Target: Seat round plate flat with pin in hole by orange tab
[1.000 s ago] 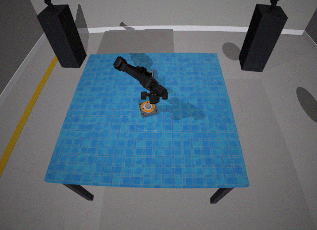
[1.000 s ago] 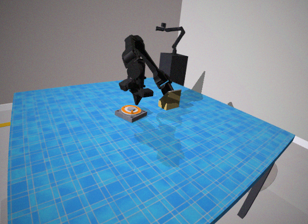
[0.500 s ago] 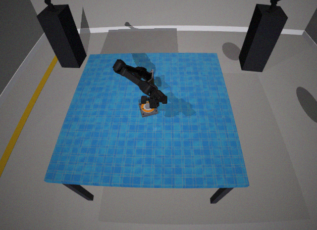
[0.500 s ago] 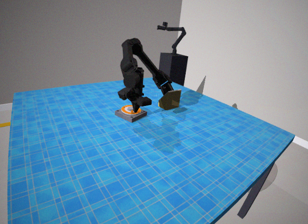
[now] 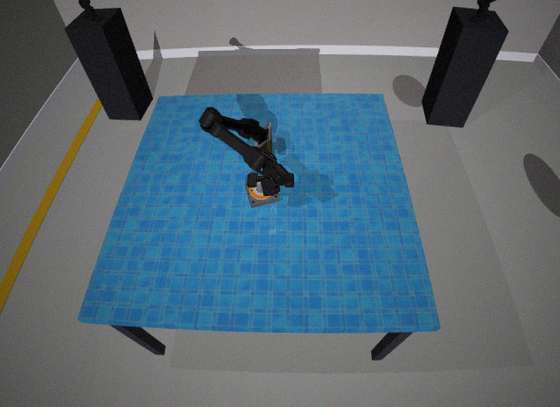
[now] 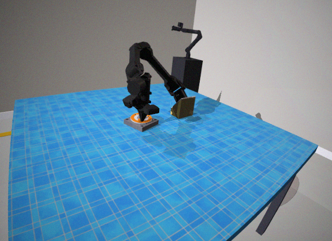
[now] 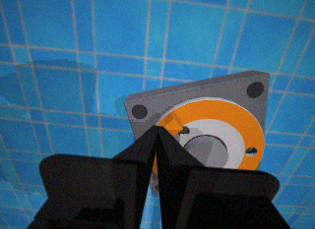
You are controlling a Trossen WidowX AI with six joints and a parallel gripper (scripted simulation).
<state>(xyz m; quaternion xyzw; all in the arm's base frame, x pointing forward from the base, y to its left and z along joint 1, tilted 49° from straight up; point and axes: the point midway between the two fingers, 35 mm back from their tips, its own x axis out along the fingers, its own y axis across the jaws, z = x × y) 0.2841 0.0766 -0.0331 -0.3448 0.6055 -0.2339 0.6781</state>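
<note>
Right now the round plate is 30 mm to the right of my gripper tip.
</note>
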